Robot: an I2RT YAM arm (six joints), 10 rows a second.
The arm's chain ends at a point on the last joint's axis. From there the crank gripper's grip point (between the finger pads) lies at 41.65 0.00 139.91 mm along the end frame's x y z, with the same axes.
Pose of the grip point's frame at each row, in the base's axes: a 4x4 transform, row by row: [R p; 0 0 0 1], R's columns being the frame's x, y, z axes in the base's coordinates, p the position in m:
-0.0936, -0.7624, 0.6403, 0.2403; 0.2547, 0.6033, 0.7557, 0.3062; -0.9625, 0.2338, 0.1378, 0.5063; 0, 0, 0, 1
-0.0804, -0.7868, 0.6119, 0.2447; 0.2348, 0.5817, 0.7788, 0.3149; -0.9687, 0.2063, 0.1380, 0.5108; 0, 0, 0, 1
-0.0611, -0.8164, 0.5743, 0.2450; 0.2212, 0.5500, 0.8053, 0.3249; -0.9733, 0.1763, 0.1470, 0.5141; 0, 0, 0, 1
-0.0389, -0.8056, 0.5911, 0.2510; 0.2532, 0.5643, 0.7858, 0.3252; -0.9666, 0.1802, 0.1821, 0.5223; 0, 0, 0, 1
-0.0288, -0.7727, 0.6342, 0.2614; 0.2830, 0.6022, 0.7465, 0.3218; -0.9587, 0.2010, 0.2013, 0.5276; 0, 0, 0, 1
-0.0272, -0.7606, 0.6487, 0.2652; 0.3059, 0.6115, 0.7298, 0.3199; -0.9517, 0.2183, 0.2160, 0.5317; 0, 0, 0, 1
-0.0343, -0.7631, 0.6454, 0.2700; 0.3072, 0.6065, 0.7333, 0.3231; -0.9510, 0.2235, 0.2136, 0.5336; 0, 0, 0, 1
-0.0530, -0.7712, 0.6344, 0.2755; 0.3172, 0.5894, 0.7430, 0.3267; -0.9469, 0.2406, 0.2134, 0.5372; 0, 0, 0, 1
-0.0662, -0.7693, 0.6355, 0.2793; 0.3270, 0.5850, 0.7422, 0.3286; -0.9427, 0.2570, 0.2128, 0.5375; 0, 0, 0, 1
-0.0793, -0.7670, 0.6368, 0.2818; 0.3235, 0.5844, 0.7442, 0.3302; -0.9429, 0.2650, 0.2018, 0.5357; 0, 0, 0, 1
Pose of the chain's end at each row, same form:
-0.0936, -0.7624, 0.6403, 0.1546; 0.2547, 0.6033, 0.7557, 0.1899; -0.9625, 0.2338, 0.1378, 0.5271; 0, 0, 0, 1
-0.0804, -0.7868, 0.6119, 0.1624; 0.2348, 0.5817, 0.7788, 0.1962; -0.9687, 0.2063, 0.1380, 0.5318; 0, 0, 0, 1
-0.0611, -0.8164, 0.5743, 0.1672; 0.2212, 0.5500, 0.8053, 0.2030; -0.9733, 0.1763, 0.1470, 0.5341; 0, 0, 0, 1
-0.0389, -0.8056, 0.5911, 0.1699; 0.2532, 0.5643, 0.7858, 0.2047; -0.9666, 0.1802, 0.1821, 0.5371; 0, 0, 0, 1
-0.0288, -0.7727, 0.6342, 0.1739; 0.2830, 0.6022, 0.7465, 0.2056; -0.9587, 0.2010, 0.2013, 0.5394; 0, 0, 0, 1
-0.0272, -0.7606, 0.6487, 0.1756; 0.3059, 0.6115, 0.7298, 0.2051; -0.9517, 0.2183, 0.2160, 0.5411; 0, 0, 0, 1
-0.0343, -0.7631, 0.6454, 0.1811; 0.3072, 0.6065, 0.7333, 0.2077; -0.9510, 0.2235, 0.2136, 0.5433; 0, 0, 0, 1
-0.0530, -0.7712, 0.6344, 0.1889; 0.3172, 0.5894, 0.7430, 0.2095; -0.9469, 0.2406, 0.2134, 0.5468; 0, 0, 0, 1
-0.0662, -0.7693, 0.6355, 0.1931; 0.3270, 0.5850, 0.7422, 0.2111; -0.9427, 0.2570, 0.2128, 0.5470; 0, 0, 0, 1
-0.0793, -0.7670, 0.6368, 0.1960; 0.3235, 0.5844, 0.7442, 0.2126; -0.9429, 0.2650, 0.2018, 0.5467; 0, 0, 0, 1

